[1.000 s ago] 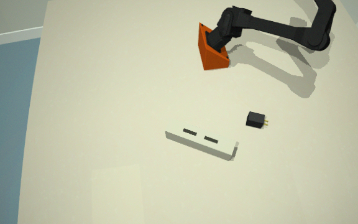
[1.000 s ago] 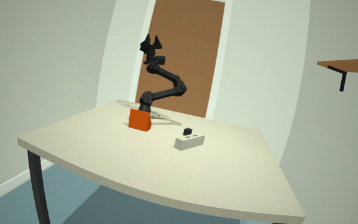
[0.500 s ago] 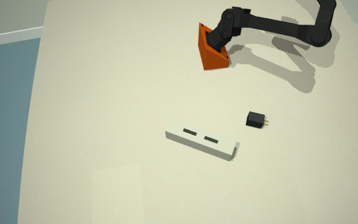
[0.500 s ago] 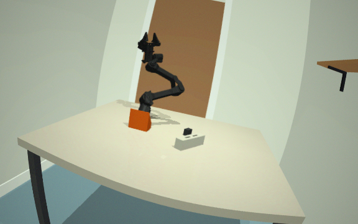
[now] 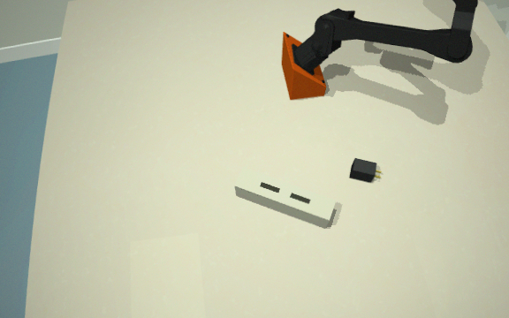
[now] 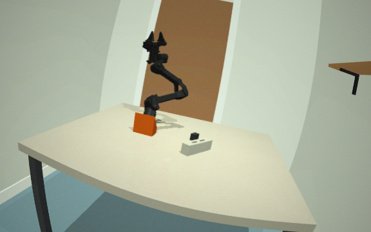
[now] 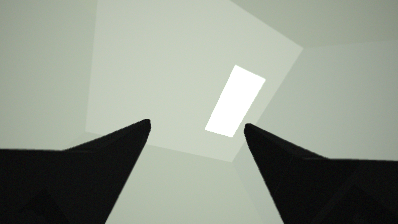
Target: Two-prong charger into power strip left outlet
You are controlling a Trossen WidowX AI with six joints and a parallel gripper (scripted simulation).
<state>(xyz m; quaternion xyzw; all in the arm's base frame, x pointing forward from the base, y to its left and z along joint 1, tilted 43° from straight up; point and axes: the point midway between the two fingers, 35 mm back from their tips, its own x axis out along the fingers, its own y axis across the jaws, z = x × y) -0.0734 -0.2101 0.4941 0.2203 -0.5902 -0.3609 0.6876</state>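
Right now my gripper tip is 390 mm short of the dark two-prong charger, 50 mm to the left of it and 600 mm above it.
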